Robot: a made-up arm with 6 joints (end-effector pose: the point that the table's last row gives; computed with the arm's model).
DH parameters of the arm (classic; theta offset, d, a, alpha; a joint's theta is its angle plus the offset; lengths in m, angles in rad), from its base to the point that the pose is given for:
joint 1: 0 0.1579 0 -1.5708
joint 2: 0.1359 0 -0.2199 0
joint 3: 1.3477 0 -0.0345 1.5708
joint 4: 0 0.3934 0 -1.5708
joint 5: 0 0 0.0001 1.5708
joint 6: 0 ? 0 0
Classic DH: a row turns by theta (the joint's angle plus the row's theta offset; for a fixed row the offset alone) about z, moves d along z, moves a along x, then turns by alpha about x.
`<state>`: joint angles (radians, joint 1 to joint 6).
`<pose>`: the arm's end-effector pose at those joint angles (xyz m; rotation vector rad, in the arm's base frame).
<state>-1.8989 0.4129 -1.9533 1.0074 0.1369 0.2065</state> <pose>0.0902 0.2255 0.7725 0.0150 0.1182 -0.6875</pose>
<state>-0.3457 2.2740 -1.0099 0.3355 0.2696 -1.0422</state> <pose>0.3434 -0.1134 -0.1535 -0.5600 2.9246 0.0079</pose>
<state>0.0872 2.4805 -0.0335 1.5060 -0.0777 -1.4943</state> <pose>-0.1406 -0.0207 -0.1110 0.1270 -2.3555 0.1395</pose>
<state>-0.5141 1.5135 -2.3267 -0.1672 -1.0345 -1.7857</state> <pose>0.1790 -0.0830 0.8086 0.1465 -0.4726 -2.3749</pose>
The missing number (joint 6, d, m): 0.1098
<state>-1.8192 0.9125 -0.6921 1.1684 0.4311 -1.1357</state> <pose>-0.0527 -0.3799 0.2993 1.3515 1.4122 -0.8767</pose>
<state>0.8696 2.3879 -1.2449 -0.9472 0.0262 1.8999</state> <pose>0.2958 0.3465 -0.1365 0.1227 2.7660 0.5403</pose>
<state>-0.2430 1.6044 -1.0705 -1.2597 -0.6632 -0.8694</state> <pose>0.4948 -0.0564 0.2171 -1.7239 0.7495 -1.0979</pose>
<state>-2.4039 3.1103 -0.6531 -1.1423 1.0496 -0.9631</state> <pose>0.0201 0.1354 -0.1738 -0.2151 2.2956 2.1089</pose>
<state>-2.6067 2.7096 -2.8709 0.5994 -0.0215 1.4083</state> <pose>-0.5935 -0.3502 0.3811 0.9727 -0.8959 -0.5186</pose>
